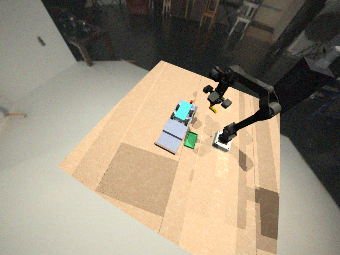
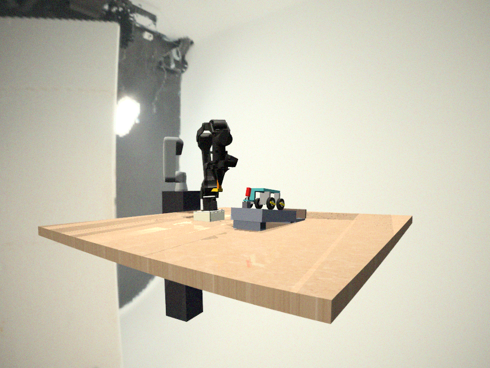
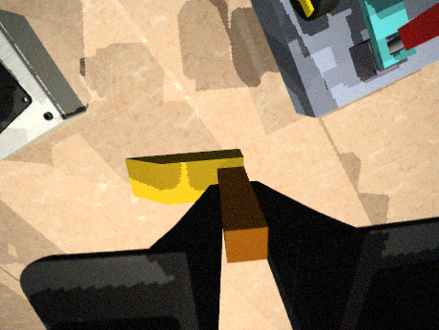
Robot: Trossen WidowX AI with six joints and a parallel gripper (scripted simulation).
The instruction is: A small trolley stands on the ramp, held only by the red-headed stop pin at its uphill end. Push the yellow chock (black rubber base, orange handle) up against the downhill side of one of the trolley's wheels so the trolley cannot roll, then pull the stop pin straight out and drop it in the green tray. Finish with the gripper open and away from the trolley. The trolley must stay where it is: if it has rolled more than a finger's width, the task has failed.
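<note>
My gripper tip is 17 cm short of the trolley, 9 cm to the right of it and 6 cm above it. From my gripper tip the other things lie so: yellow chock: 2 cm behind, 1 cm to the left, 1 cm below; then green tray: 22 cm to the left, 18 cm below, 5 cm ahead; then red-headed stop pin: 13 cm ahead, 5 cm below.
</note>
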